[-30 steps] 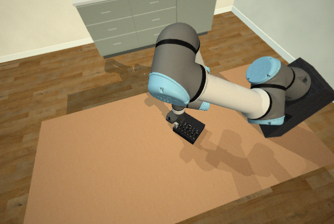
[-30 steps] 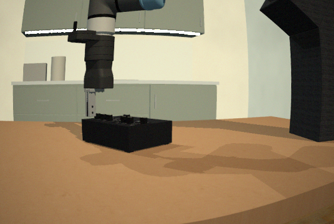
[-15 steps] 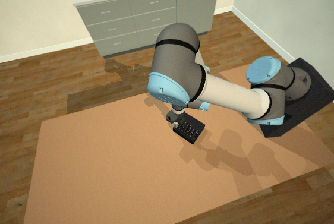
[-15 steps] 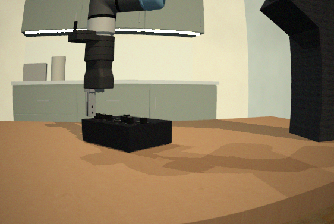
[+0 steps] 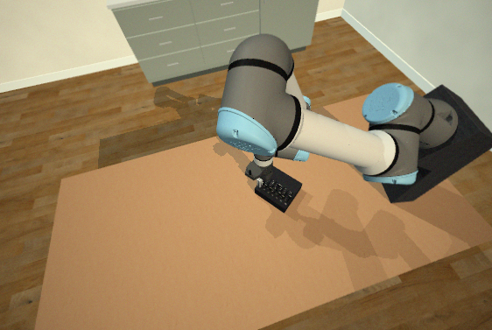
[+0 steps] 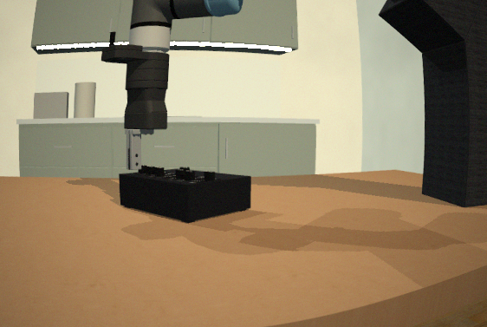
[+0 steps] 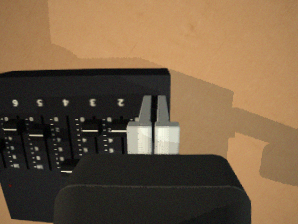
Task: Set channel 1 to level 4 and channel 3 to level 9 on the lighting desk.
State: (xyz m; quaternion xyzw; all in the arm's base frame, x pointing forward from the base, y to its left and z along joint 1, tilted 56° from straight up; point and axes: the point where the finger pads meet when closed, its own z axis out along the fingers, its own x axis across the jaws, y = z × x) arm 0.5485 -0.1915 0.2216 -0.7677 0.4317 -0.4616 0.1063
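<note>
Now: hand 2 cm past the channel 2 cap, 2 cm to the right of it and 1 cm above it. Also, from my hand: channel 3 cap 3 cm behind, 4 cm to the left, 1 cm below; channel 4 cap 7 cm behind, 5 cm to the left, 1 cm below; channel 1 cap 2 cm behind, 1 cm below.
</note>
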